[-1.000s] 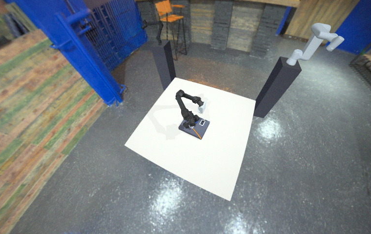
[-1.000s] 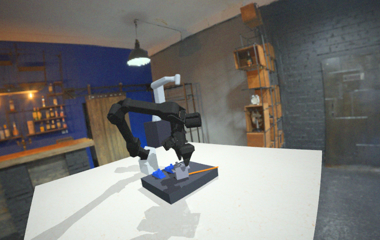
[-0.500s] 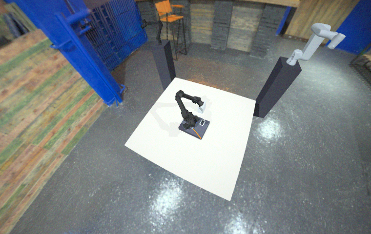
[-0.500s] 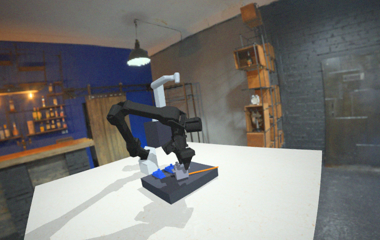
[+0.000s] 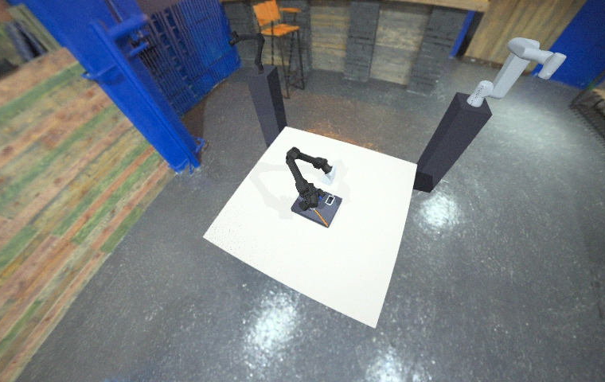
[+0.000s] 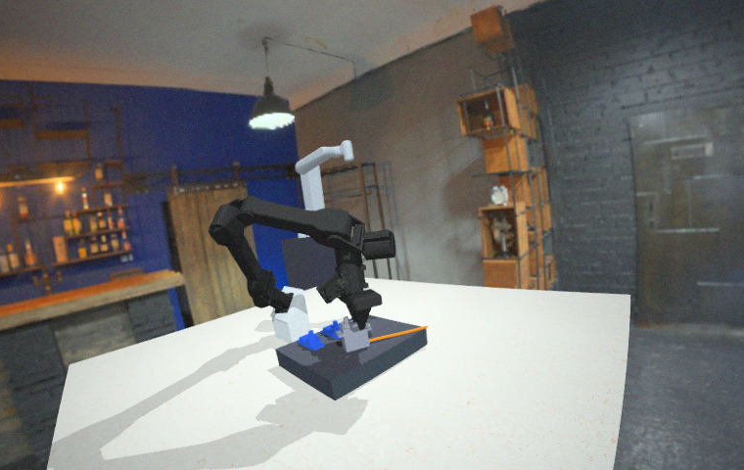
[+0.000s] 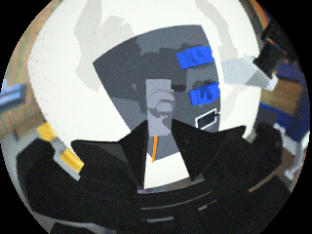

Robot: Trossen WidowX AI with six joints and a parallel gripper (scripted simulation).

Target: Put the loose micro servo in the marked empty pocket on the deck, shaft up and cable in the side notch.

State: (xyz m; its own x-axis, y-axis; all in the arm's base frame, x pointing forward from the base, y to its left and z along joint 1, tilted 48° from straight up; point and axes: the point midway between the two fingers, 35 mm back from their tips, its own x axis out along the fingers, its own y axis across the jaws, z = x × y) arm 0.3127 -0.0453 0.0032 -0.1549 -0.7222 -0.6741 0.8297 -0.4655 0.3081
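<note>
Now: the dark deck 70 mm below my gripper tip, 10 mm to the left of it and 10 mm behind it.
</note>
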